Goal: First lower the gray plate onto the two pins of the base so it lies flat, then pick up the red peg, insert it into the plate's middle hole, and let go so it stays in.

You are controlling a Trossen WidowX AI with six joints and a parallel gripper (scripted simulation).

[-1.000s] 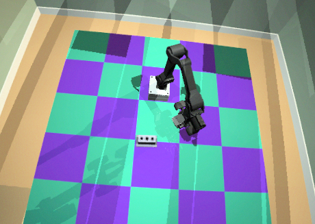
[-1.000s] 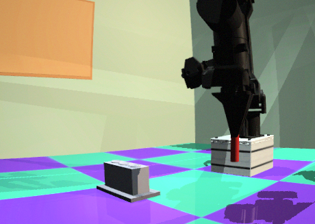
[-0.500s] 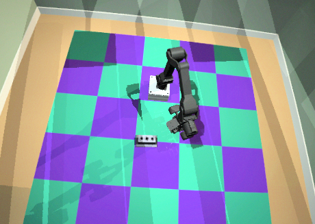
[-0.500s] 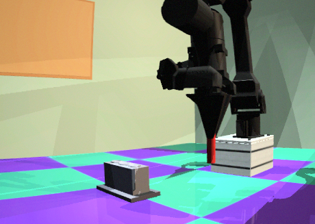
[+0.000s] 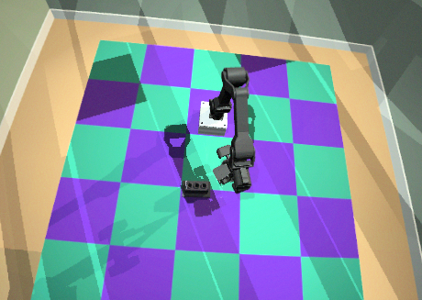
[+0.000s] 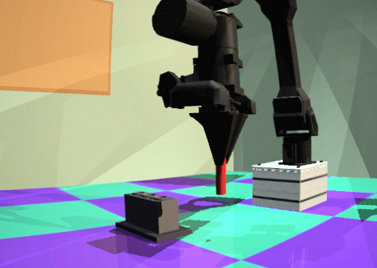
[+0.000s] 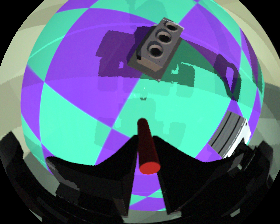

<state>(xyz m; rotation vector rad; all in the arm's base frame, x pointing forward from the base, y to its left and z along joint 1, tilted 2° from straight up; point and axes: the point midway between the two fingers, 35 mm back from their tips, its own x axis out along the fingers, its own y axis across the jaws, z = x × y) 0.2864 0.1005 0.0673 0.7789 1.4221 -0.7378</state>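
My gripper tip is now 5 cm short of the gray plate, 12 cm to the left of it and 7 cm above it. From my gripper tip the other things lie so: gray base (5 cm ahead, 12 cm to the right, 10 cm below); red peg (right at my gripper tip).
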